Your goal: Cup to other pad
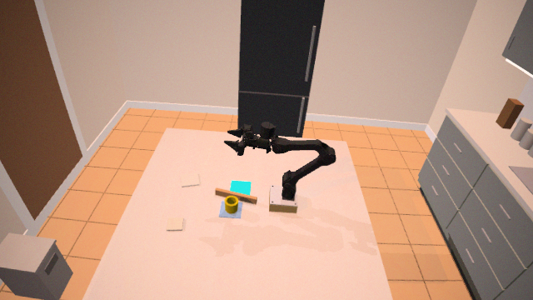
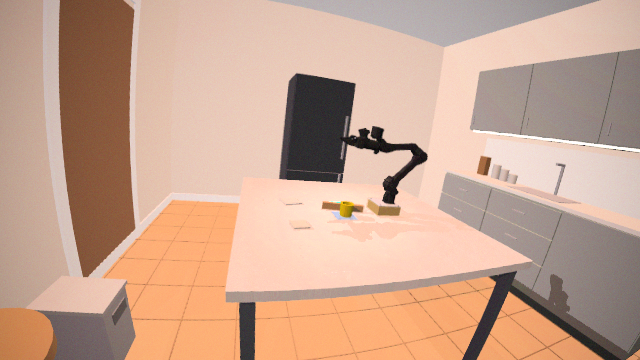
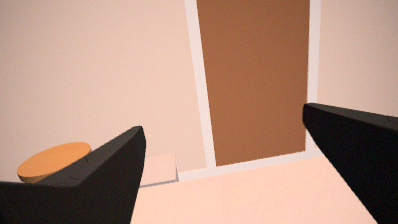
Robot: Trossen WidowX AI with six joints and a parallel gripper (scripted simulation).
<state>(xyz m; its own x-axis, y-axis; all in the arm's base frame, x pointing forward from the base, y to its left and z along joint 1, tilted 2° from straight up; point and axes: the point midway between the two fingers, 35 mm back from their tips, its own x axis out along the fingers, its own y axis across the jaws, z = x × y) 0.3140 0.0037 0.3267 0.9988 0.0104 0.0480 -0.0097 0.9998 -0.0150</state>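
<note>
My gripper tip is now 360 mm above the yellow cup, 100 mm to the right of it and 50 mm past it. From my gripper tip the other things lie so: orange marble (380 mm below, 90 mm to the left, 30 mm behind); cyan pad (410 mm below, 70 mm to the right, 70 mm behind); wooden bar (390 mm below, 60 mm behind, 10 mm to the left).
</note>
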